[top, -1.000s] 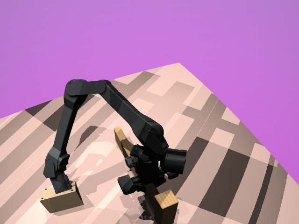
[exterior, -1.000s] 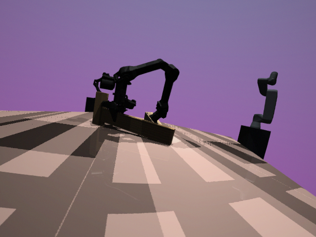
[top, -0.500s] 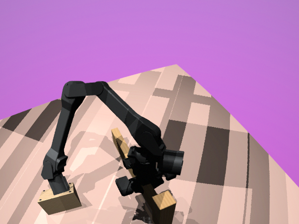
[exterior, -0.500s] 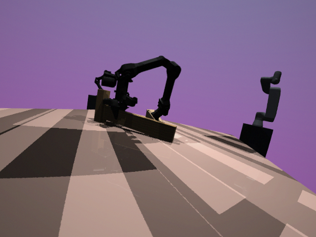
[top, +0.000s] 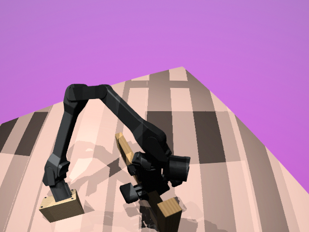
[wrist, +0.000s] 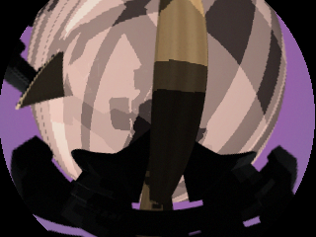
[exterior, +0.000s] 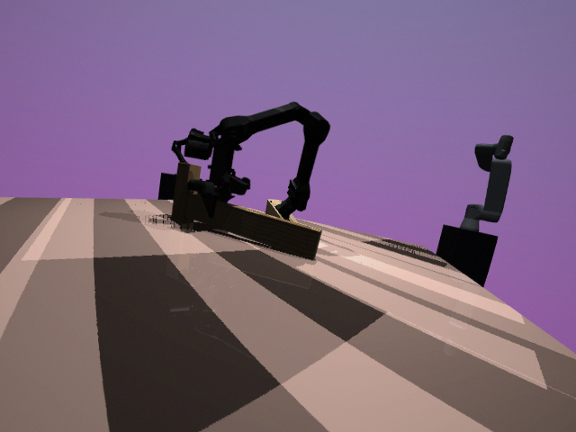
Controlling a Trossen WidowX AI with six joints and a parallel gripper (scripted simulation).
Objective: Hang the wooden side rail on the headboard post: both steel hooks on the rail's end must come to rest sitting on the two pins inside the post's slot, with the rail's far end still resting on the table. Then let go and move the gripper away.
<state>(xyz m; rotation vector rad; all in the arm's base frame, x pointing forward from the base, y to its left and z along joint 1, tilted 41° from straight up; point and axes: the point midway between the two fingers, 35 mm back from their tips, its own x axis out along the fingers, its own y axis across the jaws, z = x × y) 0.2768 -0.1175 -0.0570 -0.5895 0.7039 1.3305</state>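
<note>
Now: the wooden headboard post 20 mm behind my gripper tip, 120 mm to the right of it and 40 mm above it.
</note>
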